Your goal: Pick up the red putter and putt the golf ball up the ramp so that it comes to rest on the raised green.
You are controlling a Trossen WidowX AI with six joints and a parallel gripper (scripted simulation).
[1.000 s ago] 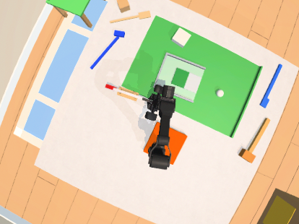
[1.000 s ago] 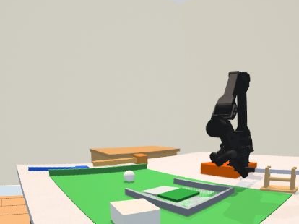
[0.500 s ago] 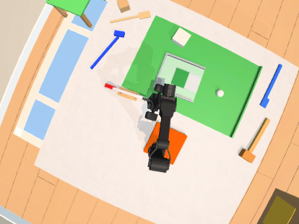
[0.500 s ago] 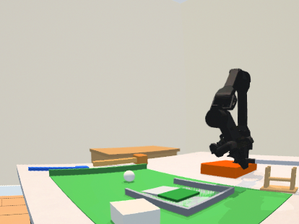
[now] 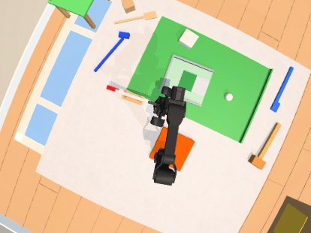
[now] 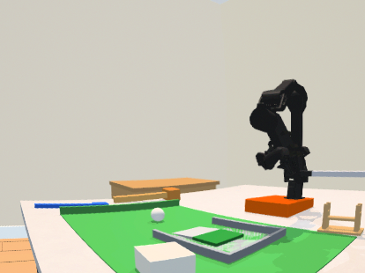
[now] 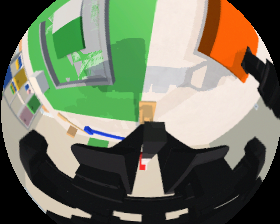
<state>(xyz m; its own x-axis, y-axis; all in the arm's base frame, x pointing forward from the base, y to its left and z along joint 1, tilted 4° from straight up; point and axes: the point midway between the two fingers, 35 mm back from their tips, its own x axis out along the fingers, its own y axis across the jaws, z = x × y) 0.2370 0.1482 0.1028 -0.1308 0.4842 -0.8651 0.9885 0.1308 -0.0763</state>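
Right now the red putter is 20 mm behind my gripper tip, 110 mm to the left of it and 20 mm above it. From my gripper tip the other things lie so: white golf ball 230 mm ahead, 350 mm to the right, 100 mm below; then white block 410 mm ahead, 100 mm below; then wooden rack 20 mm behind, 130 mm to the left, 90 mm below.
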